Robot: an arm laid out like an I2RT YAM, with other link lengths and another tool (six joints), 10 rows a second.
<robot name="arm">
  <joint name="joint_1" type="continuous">
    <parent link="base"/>
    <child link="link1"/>
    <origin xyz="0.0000 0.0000 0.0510" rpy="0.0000 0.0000 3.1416"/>
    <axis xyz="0 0 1"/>
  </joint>
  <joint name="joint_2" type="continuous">
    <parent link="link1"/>
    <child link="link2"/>
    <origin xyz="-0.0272 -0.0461 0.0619" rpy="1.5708 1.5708 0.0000"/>
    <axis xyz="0 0 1"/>
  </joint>
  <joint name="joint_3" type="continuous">
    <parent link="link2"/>
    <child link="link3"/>
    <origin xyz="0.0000 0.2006 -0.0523" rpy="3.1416 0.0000 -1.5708"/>
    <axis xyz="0 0 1"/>
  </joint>
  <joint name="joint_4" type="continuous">
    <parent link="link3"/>
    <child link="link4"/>
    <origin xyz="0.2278 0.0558 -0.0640" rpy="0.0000 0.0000 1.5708"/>
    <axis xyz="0 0 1"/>
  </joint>
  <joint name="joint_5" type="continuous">
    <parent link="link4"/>
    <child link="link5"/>
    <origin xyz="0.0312 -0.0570 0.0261" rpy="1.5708 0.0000 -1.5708"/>
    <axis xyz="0 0 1"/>
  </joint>
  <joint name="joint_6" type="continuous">
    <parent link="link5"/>
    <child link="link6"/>
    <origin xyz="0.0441 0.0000 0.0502" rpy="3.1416 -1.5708 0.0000"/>
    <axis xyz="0 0 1"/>
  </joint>
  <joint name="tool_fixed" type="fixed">
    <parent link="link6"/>
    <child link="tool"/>
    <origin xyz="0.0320 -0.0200 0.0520" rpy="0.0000 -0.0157 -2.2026"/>
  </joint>
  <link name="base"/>
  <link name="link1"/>
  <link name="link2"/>
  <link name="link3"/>
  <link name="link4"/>
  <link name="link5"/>
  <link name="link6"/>
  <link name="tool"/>
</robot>
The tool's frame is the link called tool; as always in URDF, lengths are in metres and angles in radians. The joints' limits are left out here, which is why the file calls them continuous.
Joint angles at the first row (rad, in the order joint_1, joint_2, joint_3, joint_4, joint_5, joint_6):
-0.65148 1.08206 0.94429 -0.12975 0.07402 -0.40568
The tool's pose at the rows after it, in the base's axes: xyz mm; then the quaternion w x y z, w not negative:
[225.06 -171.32 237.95 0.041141 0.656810 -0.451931 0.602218]
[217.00 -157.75 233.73 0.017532 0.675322 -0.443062 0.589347]
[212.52 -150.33 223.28 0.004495 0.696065 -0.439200 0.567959]
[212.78 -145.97 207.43 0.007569 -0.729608 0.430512 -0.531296]
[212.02 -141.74 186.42 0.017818 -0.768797 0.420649 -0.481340]
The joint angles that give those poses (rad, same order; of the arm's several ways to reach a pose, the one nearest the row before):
-0.64146 0.97771 0.89745 -0.18113 0.03641 -0.39699
-0.63871 0.90573 0.86670 -0.25729 -0.01889 -0.39644
-0.63893 0.87780 0.83969 -0.31182 -0.05575 -0.40743
-0.63903 0.89917 0.82766 -0.36786 -0.10071 -0.44276
-0.63946 0.93894 0.81266 -0.43213 -0.14146 -0.49420

